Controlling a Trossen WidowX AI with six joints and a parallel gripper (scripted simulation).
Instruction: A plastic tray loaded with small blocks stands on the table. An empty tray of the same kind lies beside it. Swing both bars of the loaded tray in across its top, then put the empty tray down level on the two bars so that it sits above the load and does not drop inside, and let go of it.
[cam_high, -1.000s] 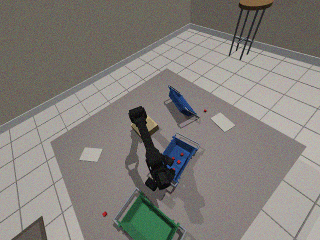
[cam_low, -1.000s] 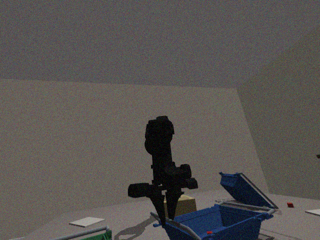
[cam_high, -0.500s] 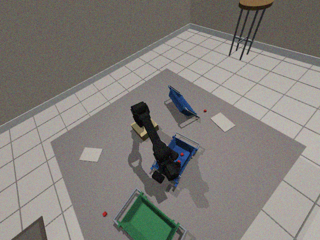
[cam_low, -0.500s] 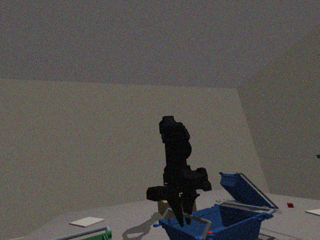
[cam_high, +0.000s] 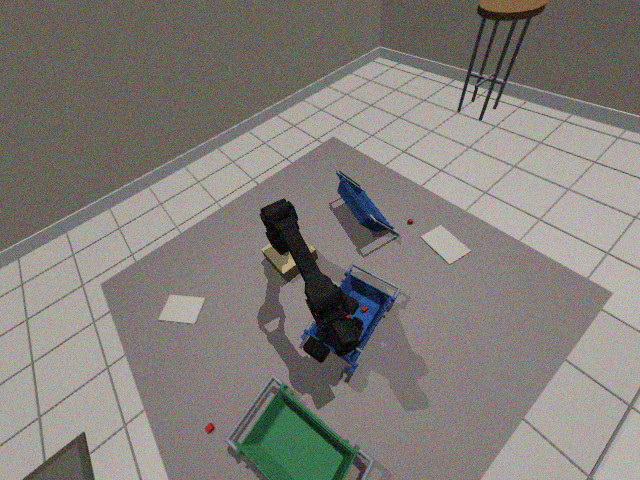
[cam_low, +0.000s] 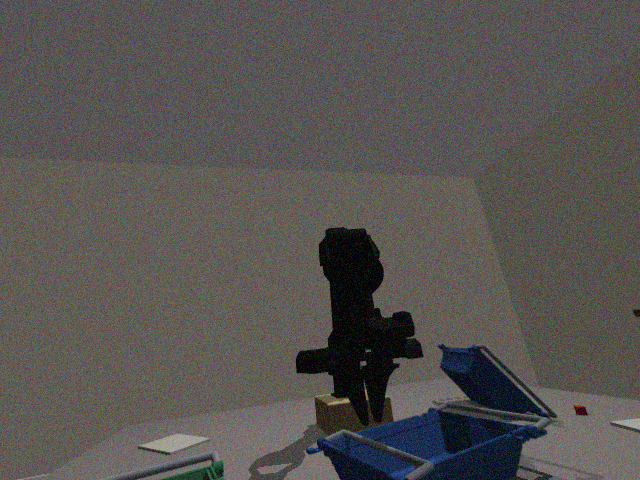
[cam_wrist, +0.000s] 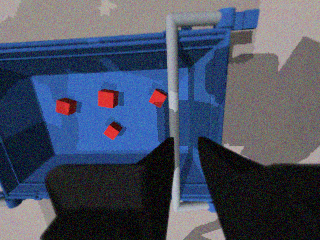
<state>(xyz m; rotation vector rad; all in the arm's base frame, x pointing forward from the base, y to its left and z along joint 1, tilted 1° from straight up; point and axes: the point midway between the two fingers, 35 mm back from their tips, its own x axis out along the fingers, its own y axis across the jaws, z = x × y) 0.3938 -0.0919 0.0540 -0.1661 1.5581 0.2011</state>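
Now: gripper tip 300 mm past the blue tray, 460 mm to the right of it and 20 mm above it.
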